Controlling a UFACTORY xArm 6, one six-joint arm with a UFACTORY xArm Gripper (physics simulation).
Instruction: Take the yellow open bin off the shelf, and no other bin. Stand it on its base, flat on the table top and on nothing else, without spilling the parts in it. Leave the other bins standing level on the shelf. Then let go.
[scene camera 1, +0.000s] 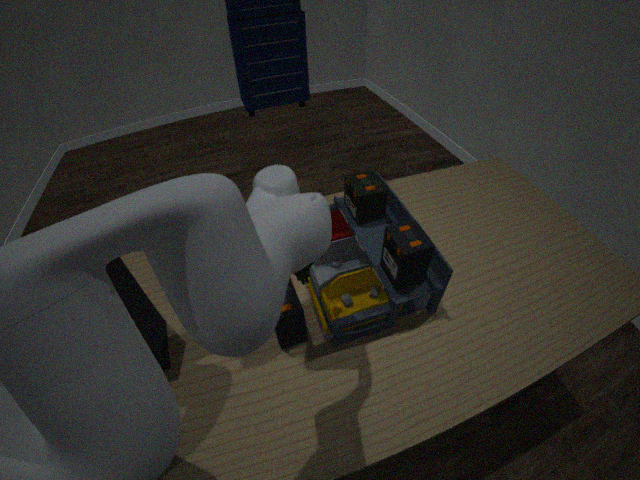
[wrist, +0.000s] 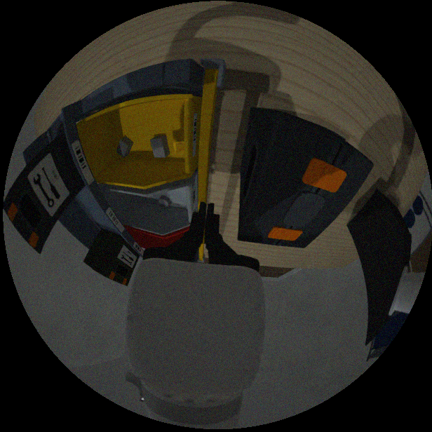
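Note:
The yellow open bin sits at the near end of the blue-grey shelf, with small grey parts inside. A grey bin is beside it, and a red bin is beyond that. My gripper is shut and empty. Its tips appear beside the grey bin, past the yellow bin, over a long yellow strip along the shelf's side. In the scene view, the arm hides the fingertips. Whether they touch the strip is unclear.
Two black cases with orange marks stand along the shelf's far side. Another black case stands on the wooden table across from the yellow bin. A dark panel stands farther off.

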